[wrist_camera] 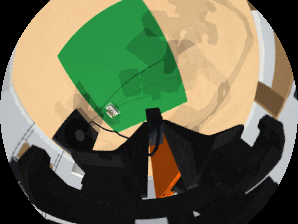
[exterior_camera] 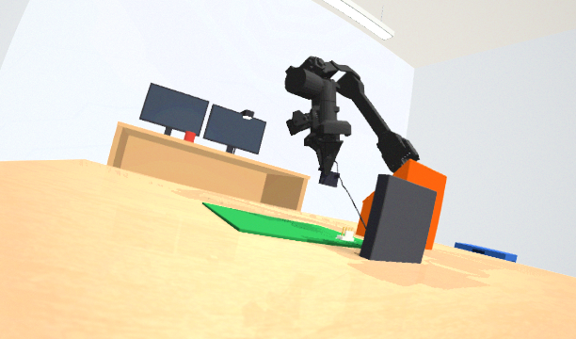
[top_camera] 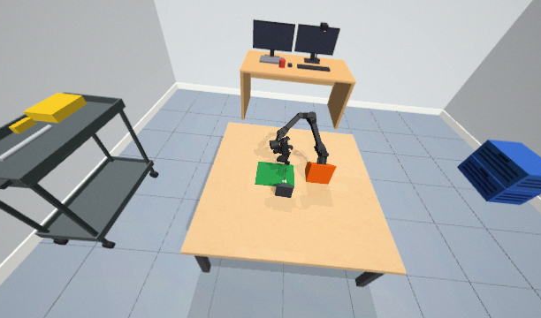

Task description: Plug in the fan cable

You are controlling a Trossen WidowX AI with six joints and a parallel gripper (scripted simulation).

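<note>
Now: gripper tip 130 mm above the green board, 70 mm short of it and 40 mm to the right of it. From my gripper tip the other things lie so: black fan 220 mm to the left, 60 mm below, 20 mm behind; then black plug 10 mm behind; then white four-pin header 120 mm below, 100 mm to the left, 10 mm behind.
</note>
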